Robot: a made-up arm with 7 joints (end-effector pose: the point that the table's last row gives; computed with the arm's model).
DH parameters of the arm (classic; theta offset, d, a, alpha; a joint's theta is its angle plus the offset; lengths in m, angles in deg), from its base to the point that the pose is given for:
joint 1: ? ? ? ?
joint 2: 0 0.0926 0 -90
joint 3: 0 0.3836 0.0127 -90
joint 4: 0 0.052 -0.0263 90
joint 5: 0 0.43 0 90
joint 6: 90 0.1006 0.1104 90
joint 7: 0 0.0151 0 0
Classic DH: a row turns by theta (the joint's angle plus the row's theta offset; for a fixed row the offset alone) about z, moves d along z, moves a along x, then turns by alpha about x.
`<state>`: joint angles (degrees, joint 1 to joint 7).
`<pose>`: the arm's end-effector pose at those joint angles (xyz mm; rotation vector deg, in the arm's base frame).
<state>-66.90 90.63 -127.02 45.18 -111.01 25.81 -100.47</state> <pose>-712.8 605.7 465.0 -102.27 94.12 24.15</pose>
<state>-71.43 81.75 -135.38 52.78 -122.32 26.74 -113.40</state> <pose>-689.2 610.3 505.7 -102.28 62.21 19.62</pose>
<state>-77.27 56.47 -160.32 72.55 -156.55 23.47 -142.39</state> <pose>-561.9 614.2 531.0 -72.22 -6.69 -18.98</pose>
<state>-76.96 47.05 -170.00 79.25 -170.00 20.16 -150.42</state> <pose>-490.8 616.9 544.1 -54.71 -23.50 -34.75</pose>
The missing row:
joint 1: 0 0.569 0 90
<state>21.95 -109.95 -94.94 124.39 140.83 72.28 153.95</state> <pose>168.7 -405.5 528.1 72.34 62.43 -62.15</pose>
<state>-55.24 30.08 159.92 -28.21 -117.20 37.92 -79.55</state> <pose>-387.9 -37.0 1388.6 41.83 23.77 87.58</pose>
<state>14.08 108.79 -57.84 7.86 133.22 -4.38 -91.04</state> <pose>-865.8 -339.0 444.4 -75.14 39.35 79.02</pose>
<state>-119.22 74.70 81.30 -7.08 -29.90 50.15 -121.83</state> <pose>170.6 880.6 769.8 -37.16 39.49 -23.01</pose>
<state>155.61 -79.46 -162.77 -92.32 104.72 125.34 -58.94</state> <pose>-487.6 183.8 312.4 105.25 -69.55 -7.92</pose>
